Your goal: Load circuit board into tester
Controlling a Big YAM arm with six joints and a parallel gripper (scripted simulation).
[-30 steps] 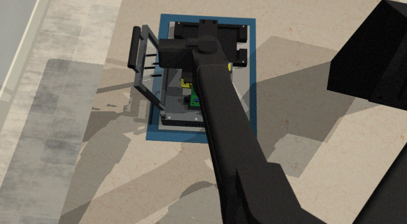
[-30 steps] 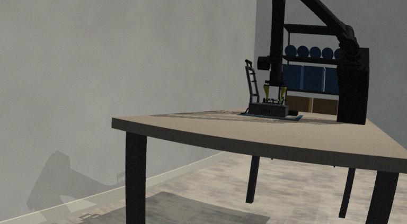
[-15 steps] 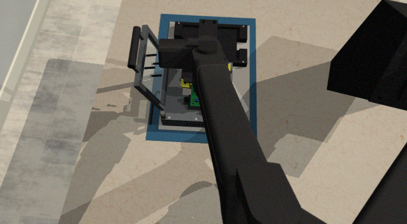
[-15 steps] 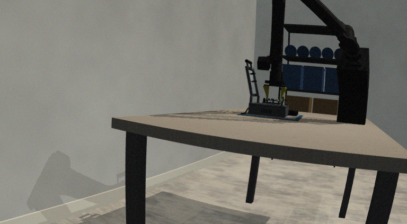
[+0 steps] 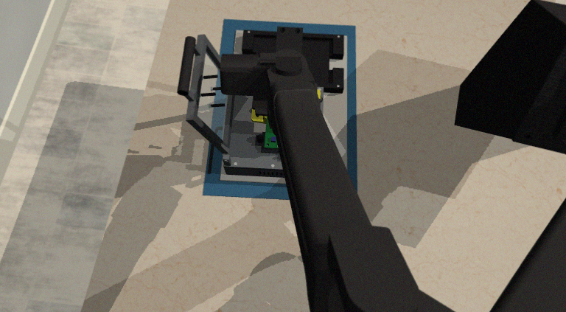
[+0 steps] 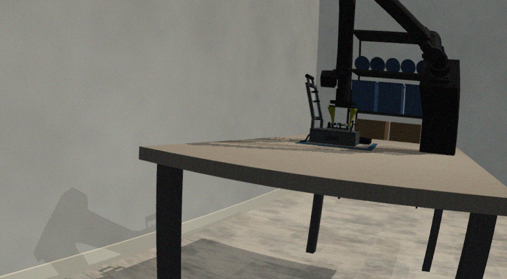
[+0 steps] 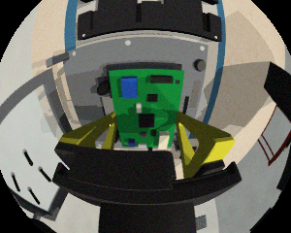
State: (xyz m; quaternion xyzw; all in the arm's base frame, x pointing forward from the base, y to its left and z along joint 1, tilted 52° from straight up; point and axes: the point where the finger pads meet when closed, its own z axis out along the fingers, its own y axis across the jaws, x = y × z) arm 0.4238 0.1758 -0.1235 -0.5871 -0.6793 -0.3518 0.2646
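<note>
The green circuit board is right at my hand. Also, from my hand: see-through lid (120 mm ahead, 100 mm above, 20 mm to the left).
</note>
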